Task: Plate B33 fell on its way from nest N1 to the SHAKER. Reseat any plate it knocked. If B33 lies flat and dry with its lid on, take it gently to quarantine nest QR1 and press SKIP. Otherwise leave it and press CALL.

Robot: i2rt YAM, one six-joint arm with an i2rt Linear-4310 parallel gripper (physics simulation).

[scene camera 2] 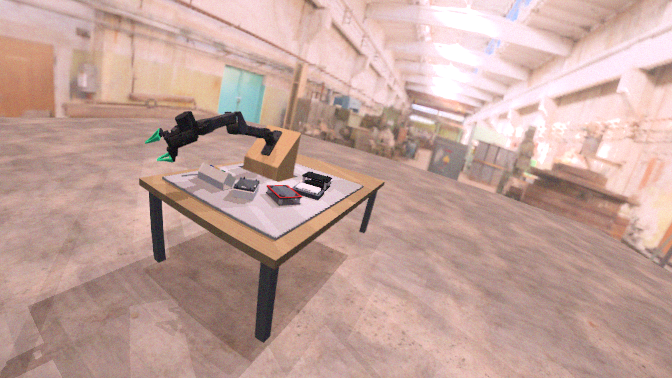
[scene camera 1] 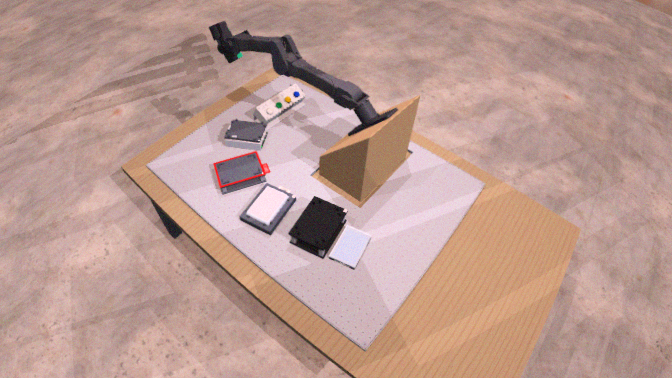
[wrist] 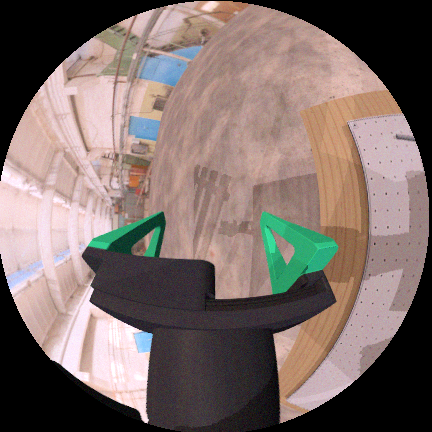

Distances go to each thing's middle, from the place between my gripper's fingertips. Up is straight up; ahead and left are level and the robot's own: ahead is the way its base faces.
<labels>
Now: the white plate lid (scene camera 1: 351, 244) 94 cm to the left of my hand, 43 cm ahead of it and 17 cm below it.
</labels>
